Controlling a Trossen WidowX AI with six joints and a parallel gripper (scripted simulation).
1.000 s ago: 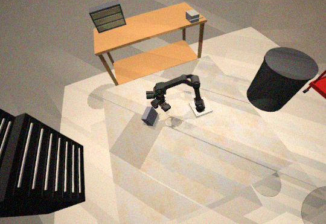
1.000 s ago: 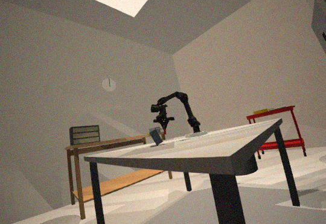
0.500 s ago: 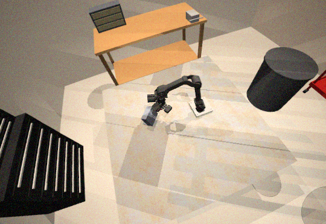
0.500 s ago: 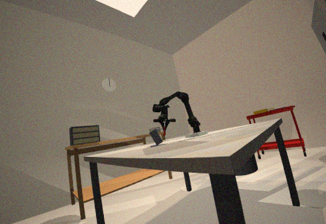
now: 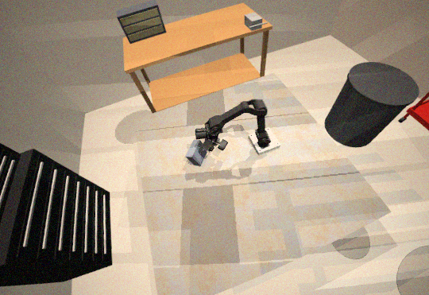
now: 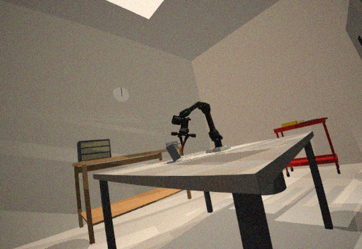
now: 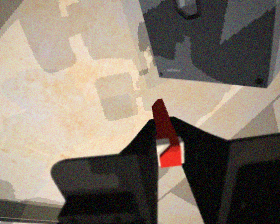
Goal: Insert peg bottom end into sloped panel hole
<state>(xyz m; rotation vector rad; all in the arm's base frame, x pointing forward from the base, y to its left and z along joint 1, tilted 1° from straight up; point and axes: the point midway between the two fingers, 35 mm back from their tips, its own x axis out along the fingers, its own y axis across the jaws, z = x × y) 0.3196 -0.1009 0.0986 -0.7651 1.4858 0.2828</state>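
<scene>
My gripper tip is 110 mm short of the grey sloped panel and 40 mm above it. From my gripper tip the other things lie so: red peg 20 mm above.
</scene>
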